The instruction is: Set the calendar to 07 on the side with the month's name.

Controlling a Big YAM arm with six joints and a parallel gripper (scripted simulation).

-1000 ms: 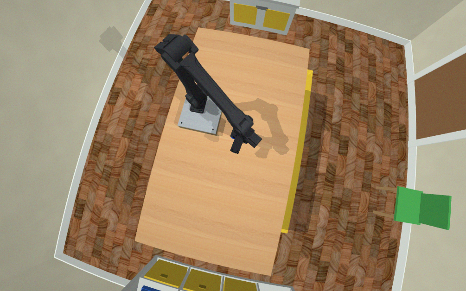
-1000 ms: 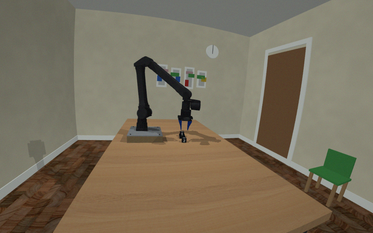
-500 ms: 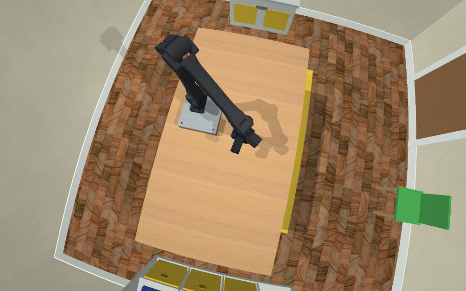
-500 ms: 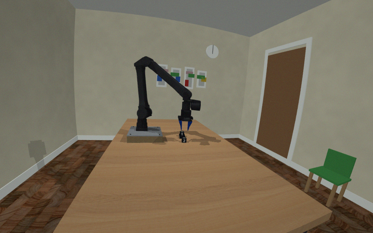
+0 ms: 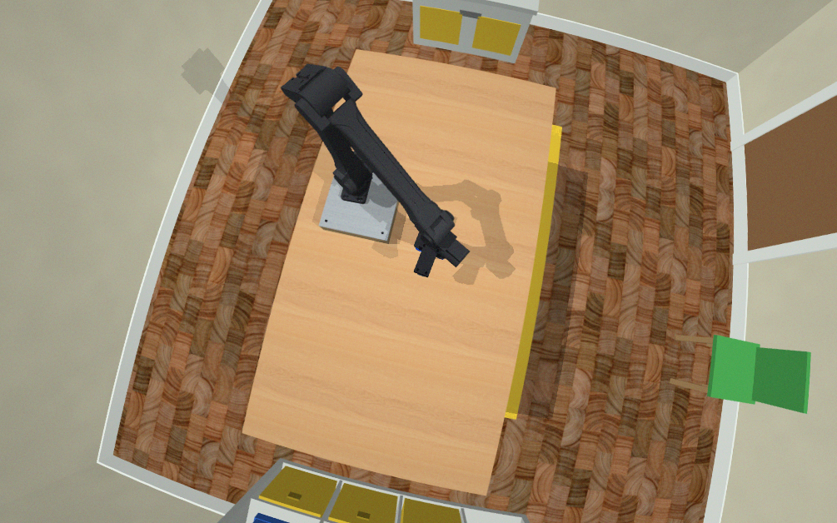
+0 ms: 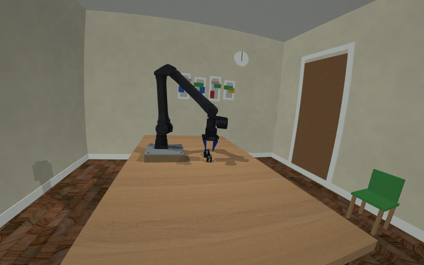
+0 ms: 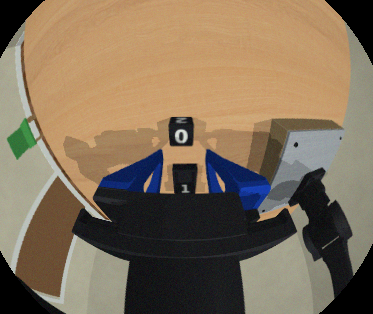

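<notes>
Right now the black cube is 6 cm below my hand. From my hand the other things lie so: black tray 2 cm ahead, 11 cm to the left, 7 cm below.
</notes>
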